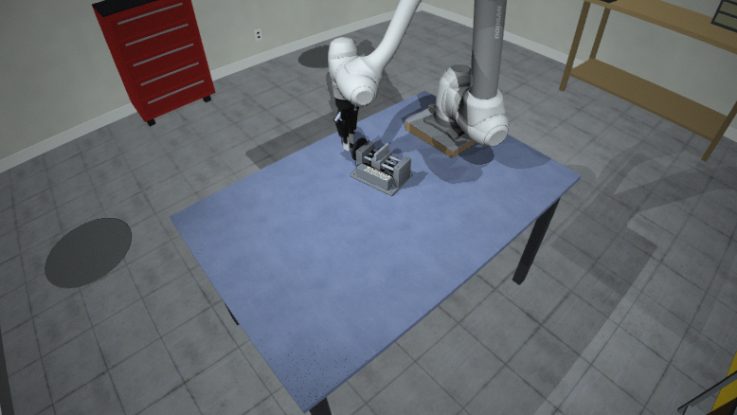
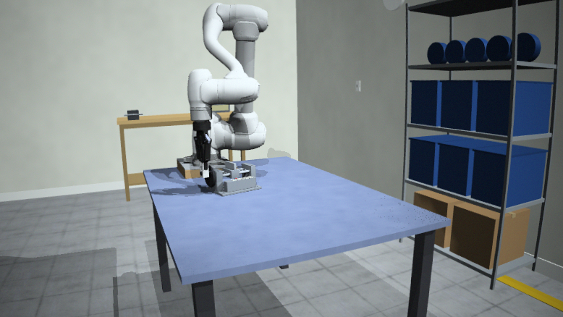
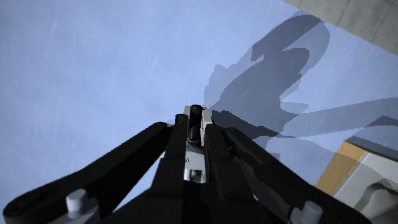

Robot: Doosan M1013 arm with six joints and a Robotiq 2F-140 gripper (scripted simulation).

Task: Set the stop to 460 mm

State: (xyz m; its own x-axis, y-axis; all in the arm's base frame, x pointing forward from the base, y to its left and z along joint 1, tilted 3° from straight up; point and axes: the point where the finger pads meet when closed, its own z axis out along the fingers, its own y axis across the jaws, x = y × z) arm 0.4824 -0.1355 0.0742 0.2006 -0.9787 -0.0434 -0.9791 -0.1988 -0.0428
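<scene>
Now: the black handwheel 20 mm to the left of my hand, 20 mm below it and 10 mm behind it. Round my hand: grey stop block: 140 mm to the left, 40 mm behind, 20 mm below.
</scene>
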